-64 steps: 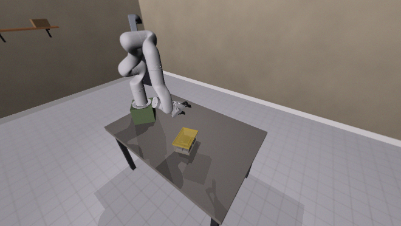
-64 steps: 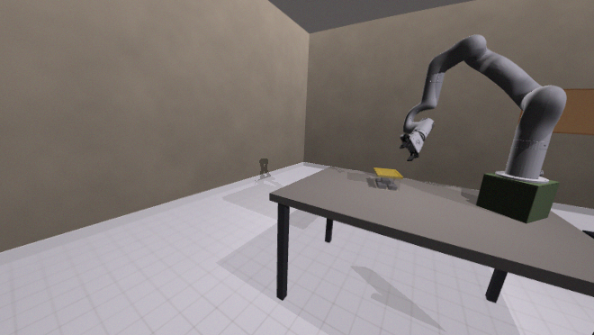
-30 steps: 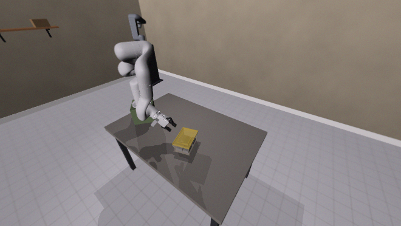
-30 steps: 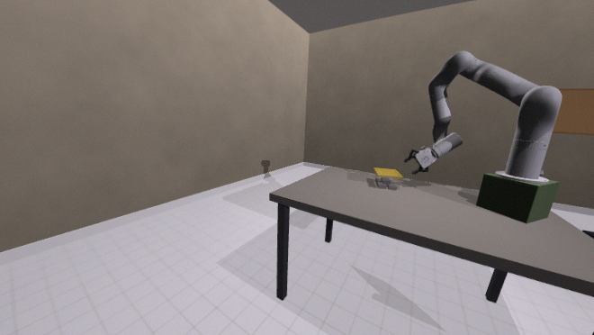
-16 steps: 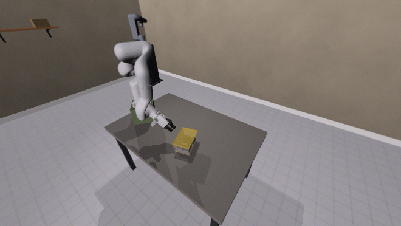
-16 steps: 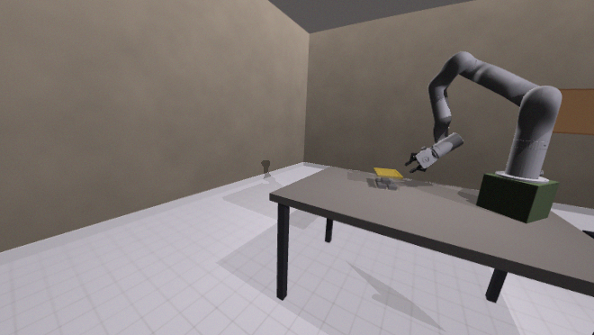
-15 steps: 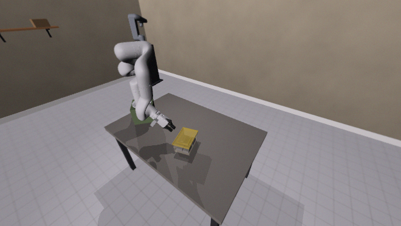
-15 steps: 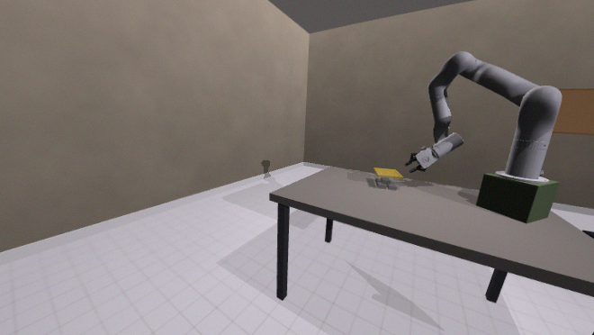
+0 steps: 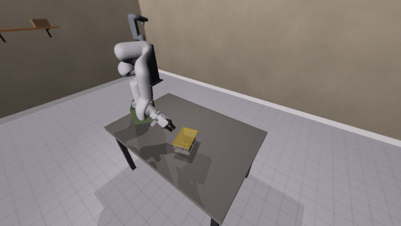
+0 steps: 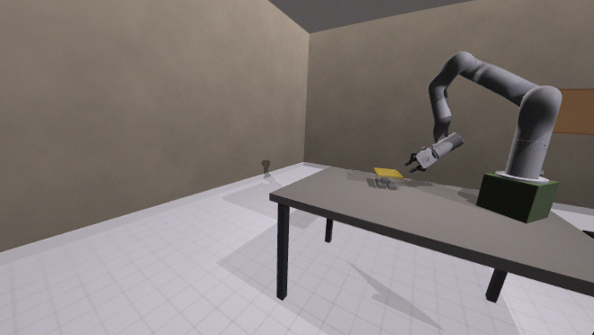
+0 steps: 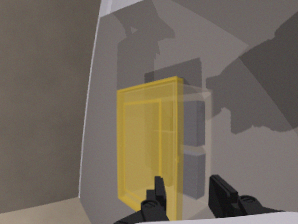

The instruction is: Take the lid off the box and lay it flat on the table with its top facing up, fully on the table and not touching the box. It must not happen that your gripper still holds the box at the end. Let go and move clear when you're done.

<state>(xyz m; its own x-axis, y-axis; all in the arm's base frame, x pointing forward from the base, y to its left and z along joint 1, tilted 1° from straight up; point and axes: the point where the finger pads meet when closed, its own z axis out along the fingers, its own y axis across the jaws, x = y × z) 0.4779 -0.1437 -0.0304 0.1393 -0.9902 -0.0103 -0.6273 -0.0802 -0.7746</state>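
Right now my hand is 13 cm short of the yellow lid, 5 cm above it and 1 cm to the right of it. From my hand the other things lie so: grey box (13 cm ahead, 10 cm below, 1 cm to the left).
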